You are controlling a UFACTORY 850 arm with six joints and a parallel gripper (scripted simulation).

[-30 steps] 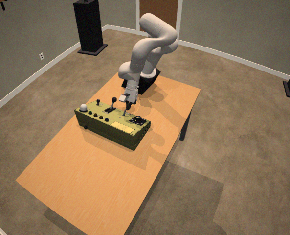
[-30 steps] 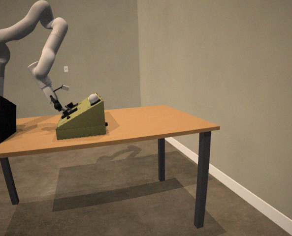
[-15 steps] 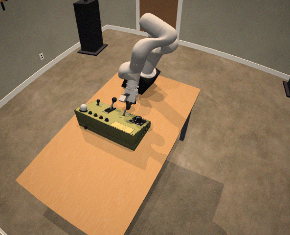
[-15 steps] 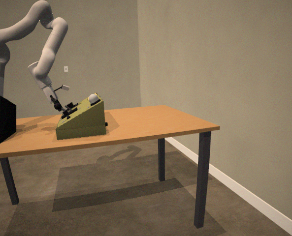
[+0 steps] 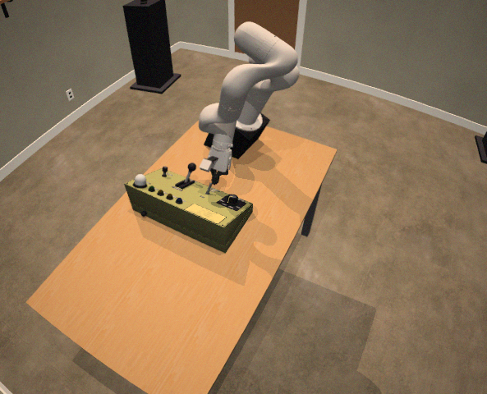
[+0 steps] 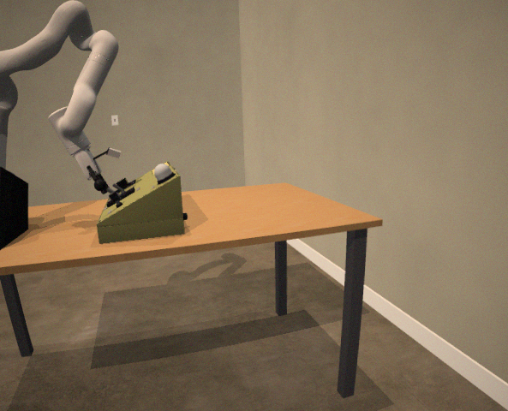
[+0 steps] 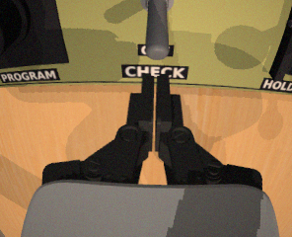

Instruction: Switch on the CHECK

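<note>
The check toggle is 60 mm ahead of my hand, 10 mm to the right of it and 10 mm below it. Round my hand: rotary selector: 90 mm ahead, 110 mm to the left; then cycle lever: 20 mm ahead, 120 mm to the right; then olive-green console: 90 mm ahead, 70 mm to the right, 30 mm below.
</note>
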